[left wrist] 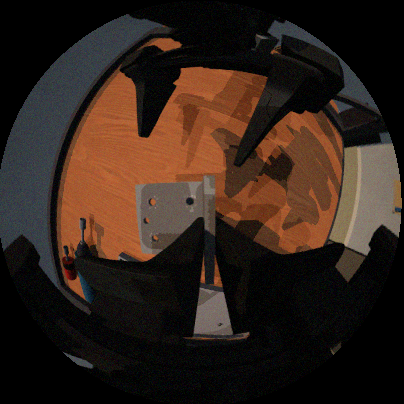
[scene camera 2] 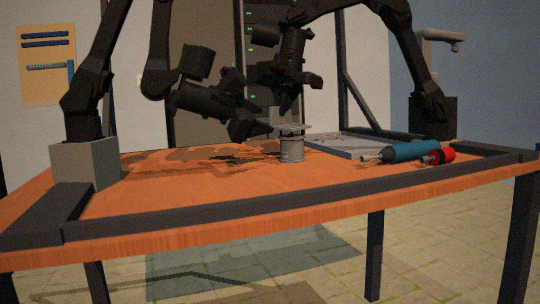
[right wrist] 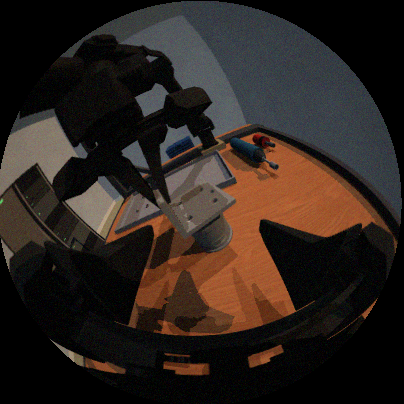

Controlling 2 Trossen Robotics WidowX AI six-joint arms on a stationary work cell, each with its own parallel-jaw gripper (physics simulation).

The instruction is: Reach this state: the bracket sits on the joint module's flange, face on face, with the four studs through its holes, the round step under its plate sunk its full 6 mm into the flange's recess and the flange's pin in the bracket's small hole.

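Pixels of known places: left gripper, between the fingertips: (left wrist: 207, 222) (scene camera 2: 279, 115) (right wrist: 165, 204); right gripper, between the fingertips: (left wrist: 179, 145) (scene camera 2: 267, 120) (right wrist: 207, 228); left arm's base, origin of its link: (scene camera 2: 436, 139) (right wrist: 209, 144); right arm's base, origin of its link: (scene camera 2: 84, 140).
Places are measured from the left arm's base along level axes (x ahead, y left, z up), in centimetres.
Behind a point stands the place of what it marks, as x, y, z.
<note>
The bracket (scene camera 2: 296, 126) @(39.8, -8.2, 6.0) (left wrist: 172, 217) @(40.7, -10.1, 6.2) (right wrist: 204, 206) @(41.9, -9.2, 6.1) is a grey plate with holes and an upright wall. My left gripper (scene camera 2: 284, 111) @(41.7, -12.8, 8.6) (left wrist: 207, 222) @(41.7, -12.8, 8.6) (right wrist: 165, 204) @(41.7, -12.8, 8.6) is shut on that wall. The plate is held above the grey round joint module (scene camera 2: 292, 150) @(41.2, -8.1, 0.6) (right wrist: 215, 239) @(42.7, -10.1, 0.4), which stands upright on the table. In scene camera 2 a narrow gap with dark studs shows between plate and flange. In the left wrist view orange table shows through some holes. The recess, round step and pin are hidden. My right gripper (scene camera 2: 271, 130) @(46.6, -9.1, 7.9) (left wrist: 179, 145) @(46.6, -9.1, 7.9) (right wrist: 207, 228) @(46.6, -9.1, 7.9) is open and empty, close beside the bracket.
A grey tray (scene camera 2: 327, 146) @(27.4, -14.0, -0.6) (right wrist: 227, 172) @(24.0, -2.0, -1.9) lies behind the module. A blue tool (scene camera 2: 412, 151) @(20.2, 9.0, 0.2) (left wrist: 86, 290) @(15.6, 6.3, 1.7) (right wrist: 245, 148) @(22.0, 5.6, 1.3) and a red tool (scene camera 2: 442, 156) @(18.4, 15.8, -0.2) (left wrist: 70, 270) @(17.1, 12.7, 0.2) (right wrist: 260, 140) @(18.8, 12.8, 0.3) lie at the right in scene camera 2. A dark rail (scene camera 2: 250, 201) @(62.5, 19.8, -0.3) edges the table.
</note>
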